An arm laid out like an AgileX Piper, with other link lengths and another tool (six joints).
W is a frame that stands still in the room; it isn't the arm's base.
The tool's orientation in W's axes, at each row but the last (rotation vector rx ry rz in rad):
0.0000, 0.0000, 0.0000
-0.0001, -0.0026, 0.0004
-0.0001, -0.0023, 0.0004
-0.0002, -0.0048, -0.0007
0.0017, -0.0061, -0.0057
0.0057, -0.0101, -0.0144
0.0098, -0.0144, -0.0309
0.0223, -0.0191, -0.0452
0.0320, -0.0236, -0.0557
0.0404, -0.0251, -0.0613
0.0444, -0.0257, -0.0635
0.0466, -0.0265, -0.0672
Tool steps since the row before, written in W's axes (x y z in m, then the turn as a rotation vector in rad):
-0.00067, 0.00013, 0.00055, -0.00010, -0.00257, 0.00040
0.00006, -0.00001, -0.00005, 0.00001, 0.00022, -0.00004
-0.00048, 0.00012, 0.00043, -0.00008, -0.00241, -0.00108
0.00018, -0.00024, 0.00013, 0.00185, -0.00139, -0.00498
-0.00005, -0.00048, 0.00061, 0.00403, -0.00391, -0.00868
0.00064, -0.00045, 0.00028, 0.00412, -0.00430, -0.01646
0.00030, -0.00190, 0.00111, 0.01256, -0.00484, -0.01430
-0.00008, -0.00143, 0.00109, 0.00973, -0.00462, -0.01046
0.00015, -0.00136, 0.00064, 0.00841, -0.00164, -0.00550
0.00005, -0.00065, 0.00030, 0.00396, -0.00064, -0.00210
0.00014, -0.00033, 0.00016, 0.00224, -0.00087, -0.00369
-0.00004, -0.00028, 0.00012, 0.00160, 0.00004, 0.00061
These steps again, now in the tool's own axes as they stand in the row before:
-0.00067, 0.00013, 0.00055, -0.00010, -0.00257, 0.00040
0.00006, -0.00001, -0.00005, 0.00001, 0.00022, -0.00004
-0.00048, 0.00012, 0.00043, -0.00008, -0.00241, -0.00108
0.00018, -0.00024, 0.00013, 0.00183, -0.00139, -0.00499
-0.00004, -0.00048, 0.00061, 0.00400, -0.00390, -0.00870
0.00065, -0.00044, 0.00028, 0.00402, -0.00434, -0.01648
0.00037, -0.00188, 0.00112, 0.01250, -0.00459, -0.01443
0.00001, -0.00141, 0.00112, 0.00973, -0.00441, -0.01055
0.00024, -0.00133, 0.00068, 0.00836, -0.00135, -0.00565
0.00010, -0.00063, 0.00032, 0.00394, -0.00048, -0.00218
0.00016, -0.00031, 0.00017, 0.00220, -0.00089, -0.00371
-0.00002, -0.00028, 0.00013, 0.00161, 0.00018, 0.00056

